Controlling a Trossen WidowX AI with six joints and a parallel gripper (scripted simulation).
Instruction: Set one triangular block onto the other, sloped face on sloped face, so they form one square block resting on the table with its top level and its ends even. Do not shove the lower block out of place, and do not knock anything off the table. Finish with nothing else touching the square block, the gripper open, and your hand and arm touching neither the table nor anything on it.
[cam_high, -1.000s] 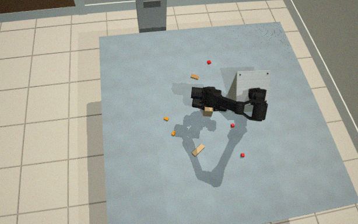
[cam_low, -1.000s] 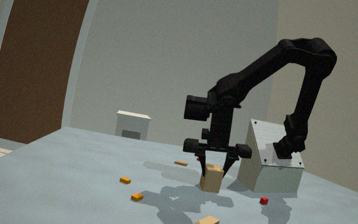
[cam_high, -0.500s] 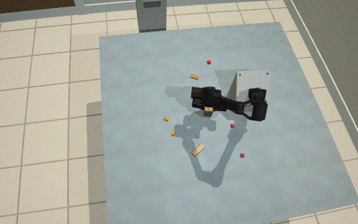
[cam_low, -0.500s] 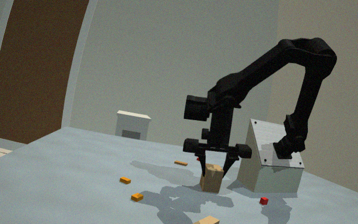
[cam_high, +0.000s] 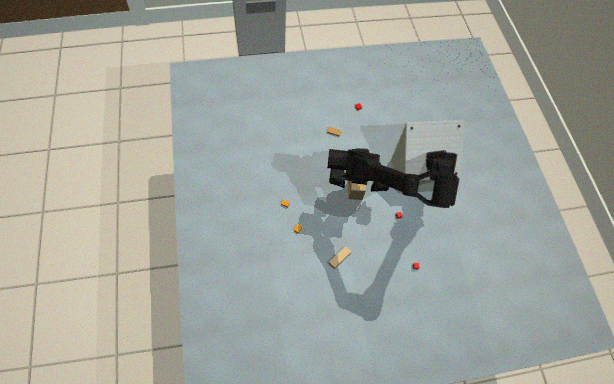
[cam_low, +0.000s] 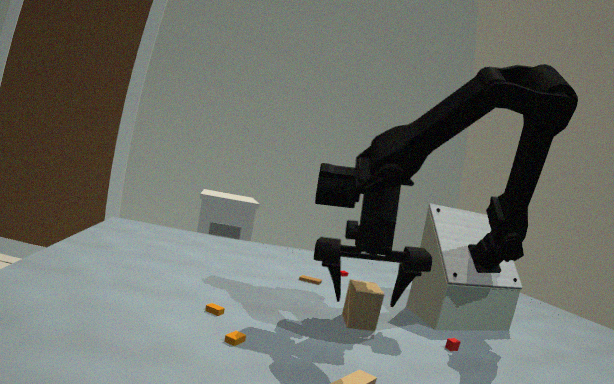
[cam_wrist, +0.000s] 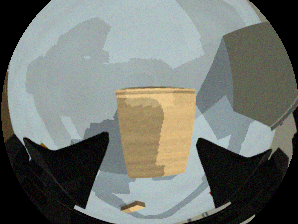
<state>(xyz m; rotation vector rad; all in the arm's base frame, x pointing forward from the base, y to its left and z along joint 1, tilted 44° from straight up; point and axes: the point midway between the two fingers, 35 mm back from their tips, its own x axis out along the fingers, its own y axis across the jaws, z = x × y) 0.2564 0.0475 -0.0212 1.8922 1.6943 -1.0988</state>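
Now: the tan triangular block 10 mm above my gripper tip. Also, from my gripper tip: flat tan plank 100 mm ahead, 220 mm to the left, 30 mm below.
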